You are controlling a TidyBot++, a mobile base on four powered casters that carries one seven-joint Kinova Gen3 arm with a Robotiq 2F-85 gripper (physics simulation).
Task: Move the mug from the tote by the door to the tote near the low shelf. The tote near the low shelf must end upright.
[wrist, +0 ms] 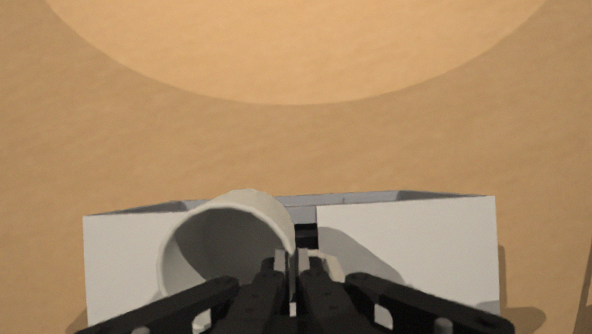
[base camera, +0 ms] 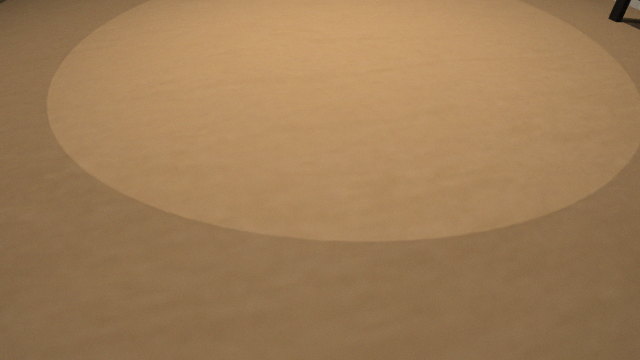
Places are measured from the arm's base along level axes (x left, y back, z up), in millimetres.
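Where they show: gripper, fingertip midpoint: (wrist: 292,265).
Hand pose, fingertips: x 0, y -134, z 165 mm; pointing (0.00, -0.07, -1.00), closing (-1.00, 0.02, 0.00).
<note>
After its pixels a point has its place.
The white mug (wrist: 227,235) @[x 50, y -142, z 101 mm] is in the lower left middle of the wrist view, its open mouth facing the camera. My gripper (wrist: 292,265) @[x 0, y -134, z 165 mm] is shut on the mug's wall at its right side, with part of the mug showing to the right of the fingers. The mug is held up above the robot's white base. The fingers hide part of the mug. The tote by the door and the tote near the low shelf do not show in either view.
The white top of my mobile base (wrist: 425,240) @[x -158, y -103, z -14 mm] lies below the mug. A large, pale round rug or patch (base camera: 340,125) @[x -35, y -630, z -397 mm] (wrist: 300,55) @[x -41, y -497, z -397 mm] lies on the brown floor ahead. A dark leg (base camera: 619,10) @[x -1578, y -1805, z -336 mm] stands at the top right of the base camera view.
</note>
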